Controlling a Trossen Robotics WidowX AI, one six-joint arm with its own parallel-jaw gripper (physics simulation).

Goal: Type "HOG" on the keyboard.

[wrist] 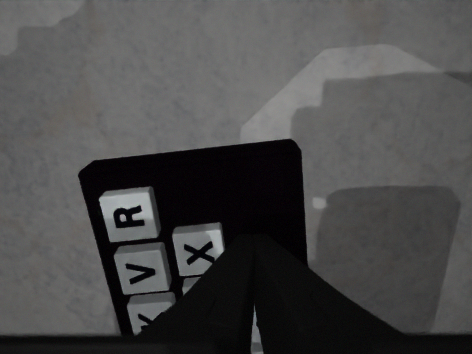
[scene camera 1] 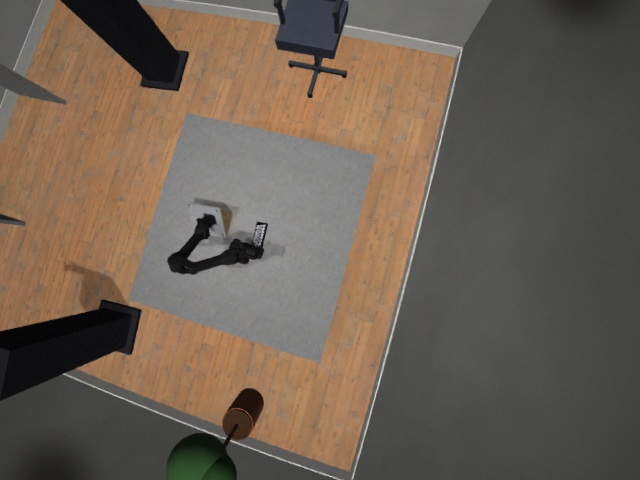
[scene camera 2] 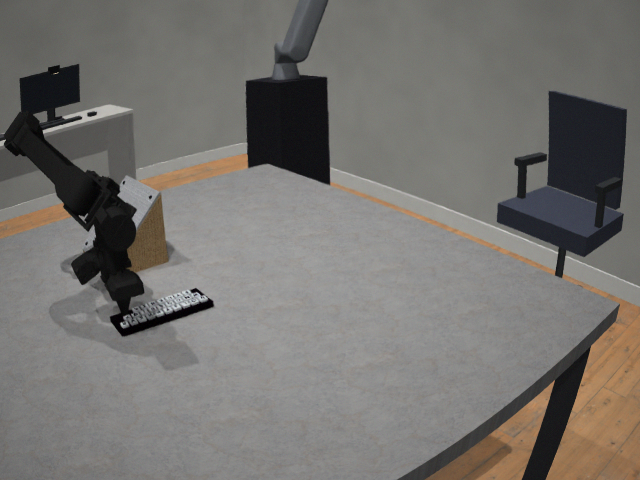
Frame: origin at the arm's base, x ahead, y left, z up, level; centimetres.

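Seen in the pictures: gripper, between the fingertips: (wrist: 252, 247) (scene camera 2: 124, 314); arm's base, origin of its link: (scene camera 1: 210, 218).
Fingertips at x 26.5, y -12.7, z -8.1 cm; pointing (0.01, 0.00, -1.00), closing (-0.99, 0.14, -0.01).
Note:
Pixels of each thing's middle, then the offset from my fingertips to it. Level surfaces: height alone.
- black keyboard, middle of its body: (scene camera 2: 160, 311) (scene camera 1: 258, 238) dx +1.8, dy +7.0, dz -0.8 cm
- X key, middle of its body: (wrist: 200, 249) dx +1.6, dy -0.1, dz -0.1 cm
- R key, middle of its body: (wrist: 131, 214) dx +3.4, dy -1.5, dz -0.1 cm
- V key, middle of its body: (wrist: 143, 268) dx +3.5, dy +0.3, dz -0.1 cm
- grey table, height of its surface: dz -1.6 cm
The black keyboard (scene camera 1: 260, 233) (scene camera 2: 201, 308) (wrist: 250, 190) with white keys lies flat on the grey table. My gripper (scene camera 1: 257, 252) (scene camera 2: 124, 311) (wrist: 252, 247) is shut and empty, pointing down over the end of the keyboard at the left in scene camera 2. In the wrist view its tips stand over the black casing, just right of the X key (wrist: 198, 250). The R key (wrist: 129, 214) and V key (wrist: 142, 270) show farther left. A key below X is mostly covered by the fingers, its letter hidden. I cannot read H, O or G, or tell whether the tips touch anything.
The grey table (scene camera 1: 289, 175) (scene camera 2: 336, 335) bears a wedge-shaped stand (scene camera 1: 225, 221) (scene camera 2: 149, 237) with a pale sloping face, behind the keyboard near the arm. An office chair (scene camera 1: 311, 31) (scene camera 2: 563, 211) and black pedestals stand beyond the table.

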